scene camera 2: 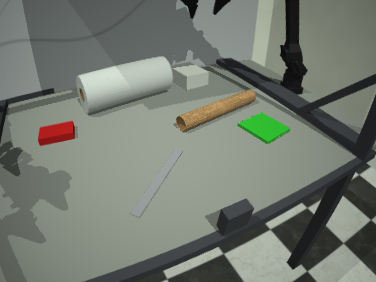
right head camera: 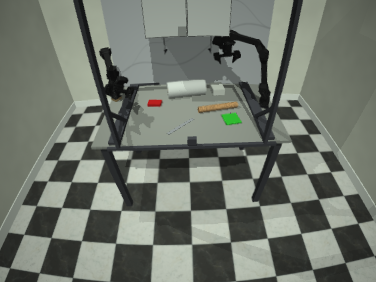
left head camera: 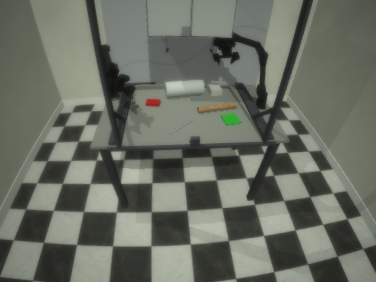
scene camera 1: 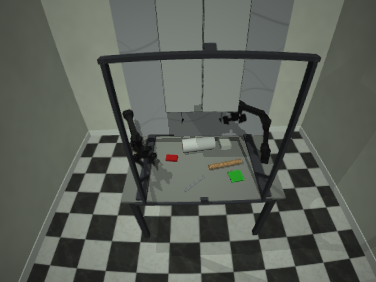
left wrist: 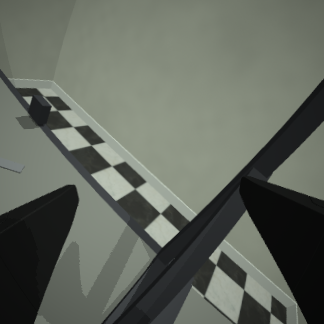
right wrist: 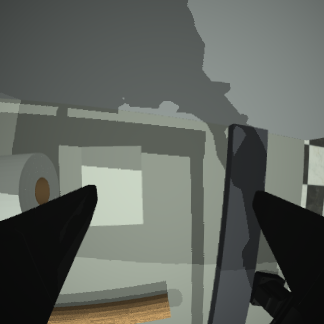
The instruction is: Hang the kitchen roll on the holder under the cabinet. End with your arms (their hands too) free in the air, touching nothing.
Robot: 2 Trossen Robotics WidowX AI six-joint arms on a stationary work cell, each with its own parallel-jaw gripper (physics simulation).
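Frame: origin at the left arm's base, x ahead, y left, z up, level; metres.
Where they show: left gripper, fingertip midpoint: point(right head camera: 124, 99) point(left head camera: 125, 98) point(scene camera 1: 149, 166) point(left wrist: 159, 188); right gripper, fingertip midpoint: point(scene camera 2: 203, 16) point(right head camera: 226, 63) point(left head camera: 224, 64) point(scene camera 1: 233, 123) point(right wrist: 176, 195); left arm's base, link origin: point(left head camera: 112, 95); right arm's base, link origin: point(scene camera 2: 291, 85) point(right head camera: 264, 103) point(left head camera: 260, 104) point(scene camera 1: 264, 159) point(right wrist: 267, 291).
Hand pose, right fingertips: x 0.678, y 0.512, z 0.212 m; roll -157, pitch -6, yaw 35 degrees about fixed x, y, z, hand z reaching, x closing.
Note:
Each offset is from my right fingertips to the top centre of the thing. "spot": to the spot under its first point.
The white kitchen roll {dx -0.223, dy -0.208, dz -0.117 m} point(left head camera: 185, 89) point(right head camera: 186, 89) point(scene camera 1: 199, 145) point(scene camera 2: 125, 82) point(right wrist: 30, 172) lies on its side at the back of the table. The cabinet point(left head camera: 170, 17) point(right head camera: 165, 17) point(scene camera 1: 182, 75) is above it, with thin dark holder hooks hanging below; the left hook {spot: dx -0.274, dy -0.356, dz +0.161 m} point(right head camera: 165, 50) shows, and the right one is close to my right gripper. My right gripper point(left head camera: 226, 60) point(right head camera: 227, 60) point(scene camera 2: 205, 15) point(right wrist: 176, 195) is open and empty, in the air near the cabinet's lower right corner. My left gripper point(left wrist: 159, 188) is open and empty, low at the table's left side, away from the roll.
A pale block {dx -0.042, dy -0.047, dz -0.182 m} point(scene camera 2: 192, 76) point(right wrist: 112, 195) stands right of the roll. A brown cylinder {dx +0.069, dy -0.268, dz -0.191 m} point(scene camera 2: 217, 110), green square {spot: dx +0.189, dy -0.335, dz -0.222 m} point(scene camera 2: 264, 127), red block {dx -0.353, dy -0.431, dz -0.212 m} point(scene camera 2: 56, 133) and grey strip {dx -0.053, dy -0.548, dz -0.230 m} point(scene camera 2: 157, 182) lie on the table. Dark frame posts point(left head camera: 291, 62) rise at both sides.

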